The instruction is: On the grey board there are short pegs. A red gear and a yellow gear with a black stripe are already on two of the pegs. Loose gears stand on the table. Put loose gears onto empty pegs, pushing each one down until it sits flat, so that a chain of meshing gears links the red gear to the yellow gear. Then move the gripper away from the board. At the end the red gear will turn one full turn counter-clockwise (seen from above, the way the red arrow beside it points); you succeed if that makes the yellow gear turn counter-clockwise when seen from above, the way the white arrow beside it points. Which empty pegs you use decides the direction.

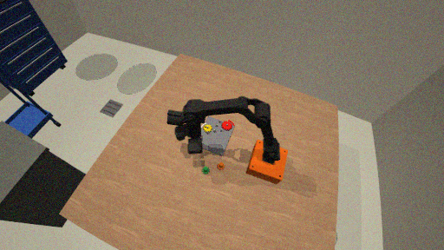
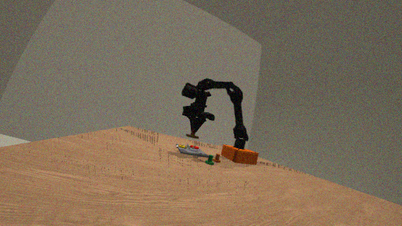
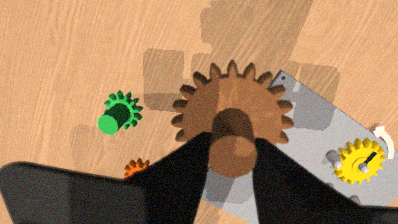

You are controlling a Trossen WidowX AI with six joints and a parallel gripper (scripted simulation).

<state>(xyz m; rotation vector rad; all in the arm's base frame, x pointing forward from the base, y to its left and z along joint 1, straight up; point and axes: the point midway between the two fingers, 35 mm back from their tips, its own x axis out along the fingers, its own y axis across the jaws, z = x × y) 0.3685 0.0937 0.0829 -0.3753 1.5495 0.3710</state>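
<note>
The yellow gear is 160 mm to the right of my gripper tip and 110 mm below it. The rest, counted from my gripper tip: brown gear: 10 mm below; small orange gear: 150 mm behind, 20 mm to the left, 110 mm below; small green gear: 90 mm behind, 70 mm to the left, 110 mm below.
</note>
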